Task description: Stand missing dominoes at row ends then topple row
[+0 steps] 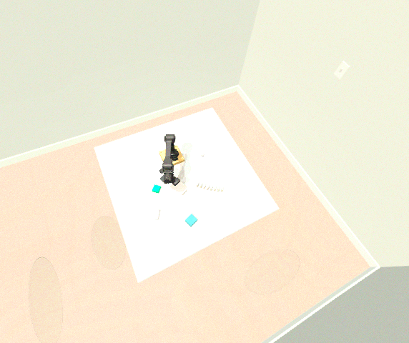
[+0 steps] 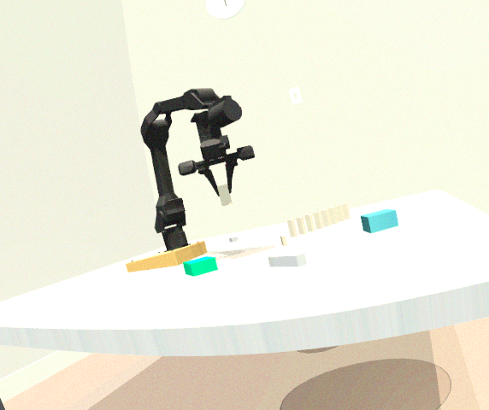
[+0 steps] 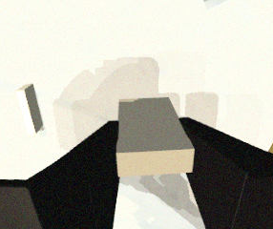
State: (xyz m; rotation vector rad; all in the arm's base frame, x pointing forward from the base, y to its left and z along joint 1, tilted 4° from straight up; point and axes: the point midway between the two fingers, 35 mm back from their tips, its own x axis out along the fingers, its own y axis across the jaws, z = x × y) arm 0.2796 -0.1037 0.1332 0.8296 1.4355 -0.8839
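My gripper tip is 34 cm short of the cyan block, 7 cm to the right of it and 14 cm above it. Round my gripper tip: small grey piece (24 cm behind, 38 cm to the left, 15 cm below); pale grey block (21 cm ahead, 18 cm to the right, 15 cm below); green block (2 cm behind, 13 cm to the right, 14 cm below).
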